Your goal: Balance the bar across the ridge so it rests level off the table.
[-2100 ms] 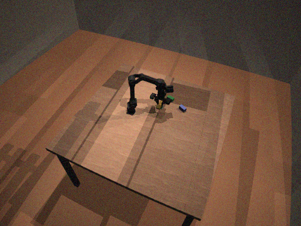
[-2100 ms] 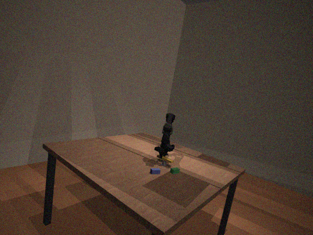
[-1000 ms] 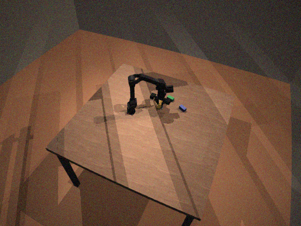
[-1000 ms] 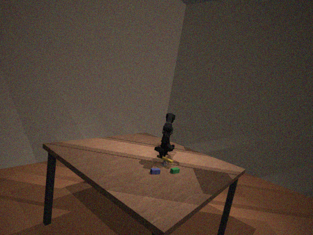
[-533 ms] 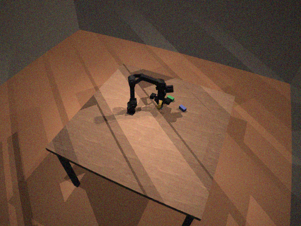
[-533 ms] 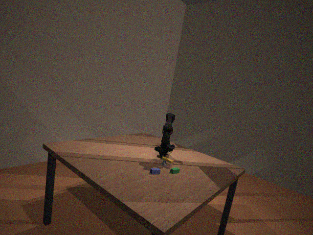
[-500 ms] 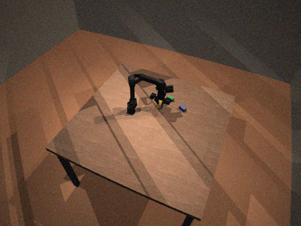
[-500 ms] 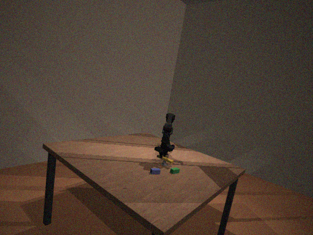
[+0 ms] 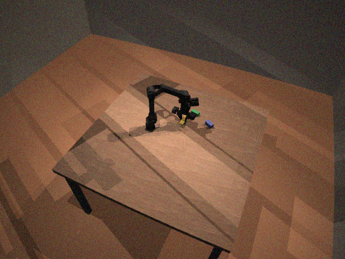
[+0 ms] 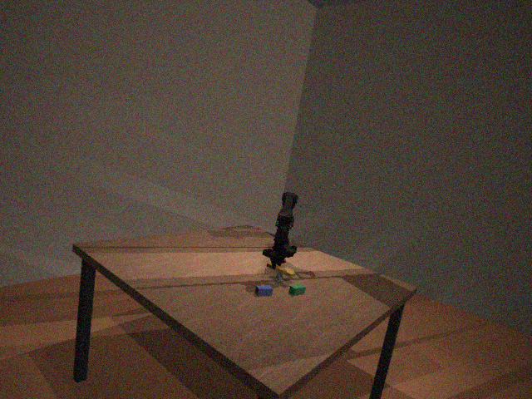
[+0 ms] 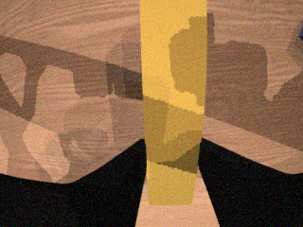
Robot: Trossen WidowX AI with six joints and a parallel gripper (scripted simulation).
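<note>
Right now the yellow bar is 3 cm to the left of my gripper tip. Also, from my gripper tip: blue block 19 cm ahead, 9 cm to the left, 4 cm below; green block 4 cm ahead, 16 cm to the left, 4 cm below.
</note>
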